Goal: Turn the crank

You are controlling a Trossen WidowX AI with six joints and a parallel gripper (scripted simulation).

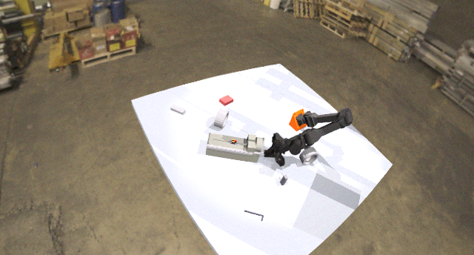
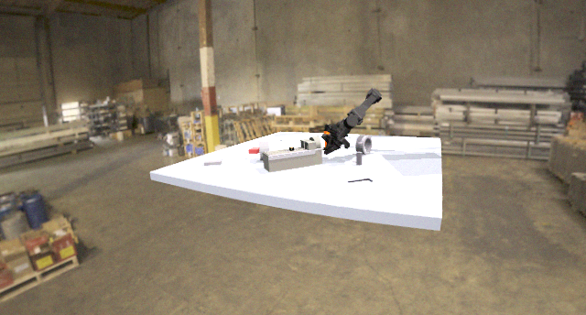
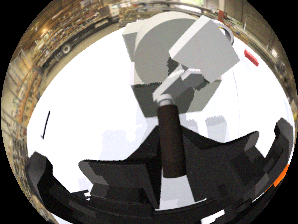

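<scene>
Now: the dark crank handle 1 cm behind my gripper tip, 1 cm to the left of it and 3 cm above it. Round my gripper tip: hex key 26 cm ahead, 22 cm to the left, 3 cm below; then red pointer 9 cm ahead, 13 cm to the right, 4 cm above; then small clip 3 cm ahead, 16 cm to the left, 1 cm below.
</scene>
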